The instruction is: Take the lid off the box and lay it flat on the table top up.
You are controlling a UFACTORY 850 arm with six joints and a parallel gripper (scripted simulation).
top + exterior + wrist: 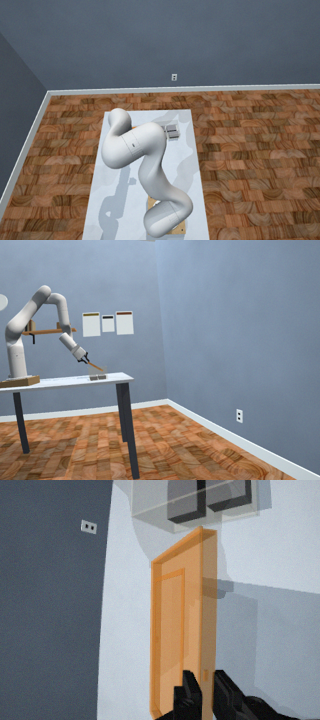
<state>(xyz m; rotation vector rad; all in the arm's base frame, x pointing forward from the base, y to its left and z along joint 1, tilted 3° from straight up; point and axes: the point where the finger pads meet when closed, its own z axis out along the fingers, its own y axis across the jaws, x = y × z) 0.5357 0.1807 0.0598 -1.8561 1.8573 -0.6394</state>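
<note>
The lid is 7 cm ahead of my hand, 1 cm to the right of it and 5 cm below it. Round my hand: box 7 cm ahead, 27 cm to the right, 10 cm below.
</note>
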